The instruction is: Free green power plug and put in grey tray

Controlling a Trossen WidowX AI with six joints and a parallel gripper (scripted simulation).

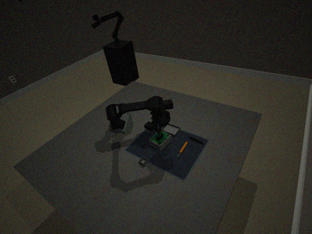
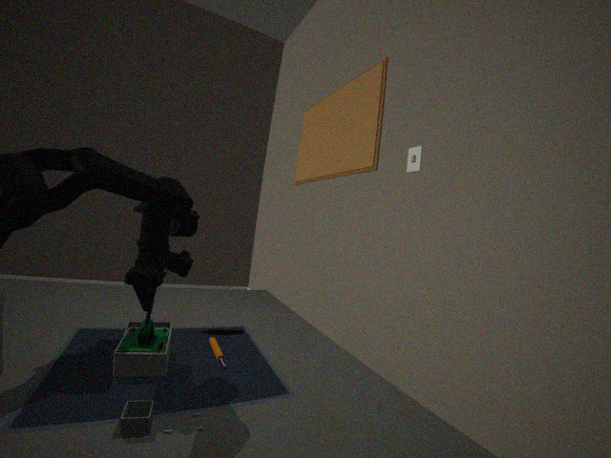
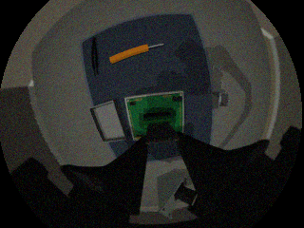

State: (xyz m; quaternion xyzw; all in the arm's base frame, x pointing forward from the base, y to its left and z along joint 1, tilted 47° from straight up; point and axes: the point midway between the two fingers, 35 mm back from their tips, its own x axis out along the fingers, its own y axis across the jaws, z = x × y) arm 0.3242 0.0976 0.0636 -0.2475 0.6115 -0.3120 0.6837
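My gripper tip is now 40 mm above the green power plug. Round my gripper tip: blue mat 50 mm ahead, 120 mm below.
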